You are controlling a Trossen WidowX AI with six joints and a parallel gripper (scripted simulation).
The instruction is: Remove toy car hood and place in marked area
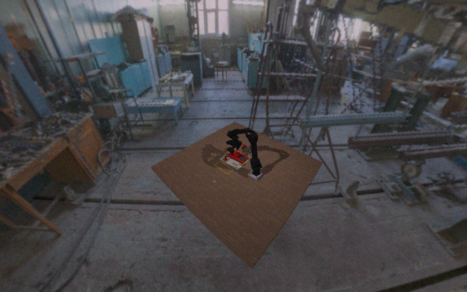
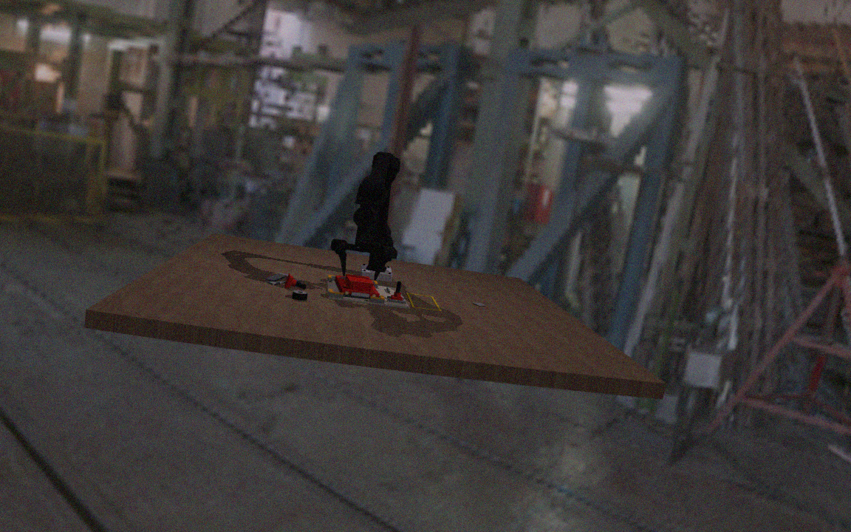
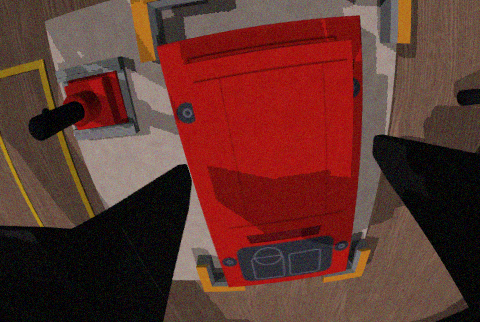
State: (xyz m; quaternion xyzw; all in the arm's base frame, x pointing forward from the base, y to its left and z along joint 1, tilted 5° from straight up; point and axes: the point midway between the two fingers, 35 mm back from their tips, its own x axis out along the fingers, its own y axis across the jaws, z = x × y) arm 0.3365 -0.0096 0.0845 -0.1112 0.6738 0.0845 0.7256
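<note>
Right now my gripper tip is 1 cm above the red hood. Round my gripper tip: black wheel (17 cm ahead, 13 cm to the right, 4 cm below); then base plate (4 cm below, 3 cm behind, 1 cm to the left); then grey disc (37 cm to the left, 17 cm behind, 5 cm below).
</note>
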